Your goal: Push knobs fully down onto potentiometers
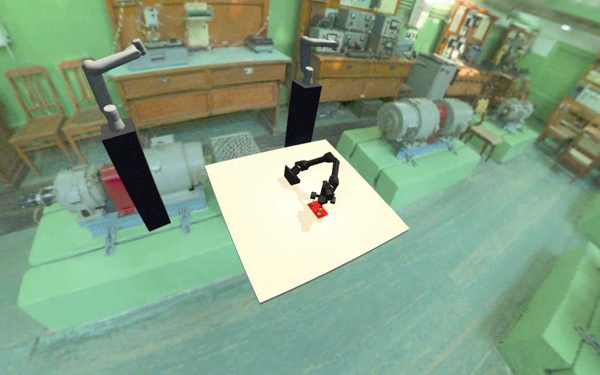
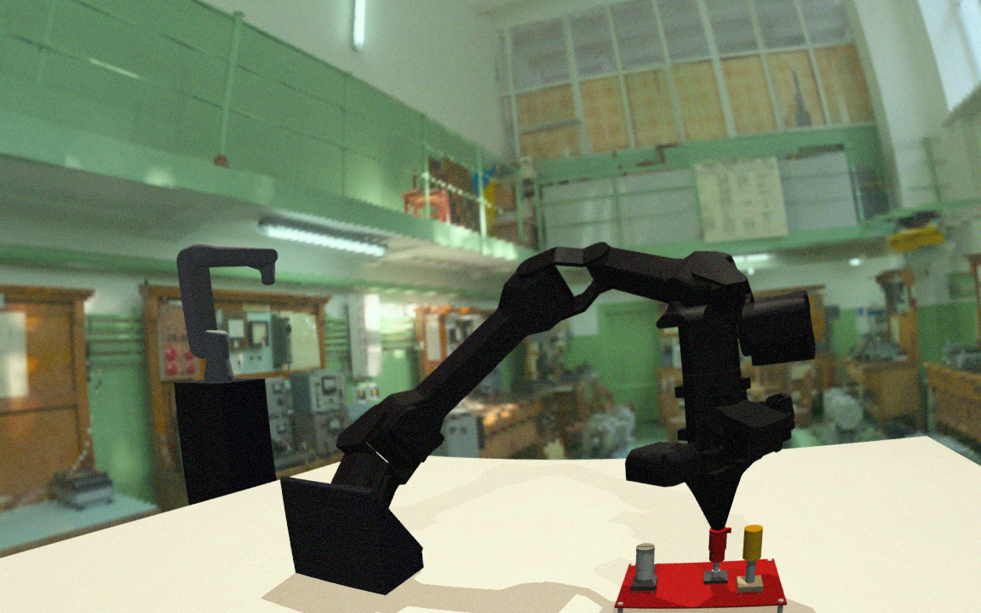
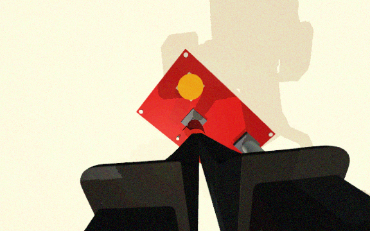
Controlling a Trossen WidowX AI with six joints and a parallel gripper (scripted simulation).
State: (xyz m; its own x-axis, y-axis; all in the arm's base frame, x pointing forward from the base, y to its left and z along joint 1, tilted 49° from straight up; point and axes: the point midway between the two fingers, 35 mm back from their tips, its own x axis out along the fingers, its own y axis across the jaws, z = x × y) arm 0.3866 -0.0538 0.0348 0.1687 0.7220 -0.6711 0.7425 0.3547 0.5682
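Right now the grey knob is 7 cm behind my gripper tip, 2 cm to the right of it and 2 cm below it. From my gripper tip the other things lie so: red knob 2 cm below.
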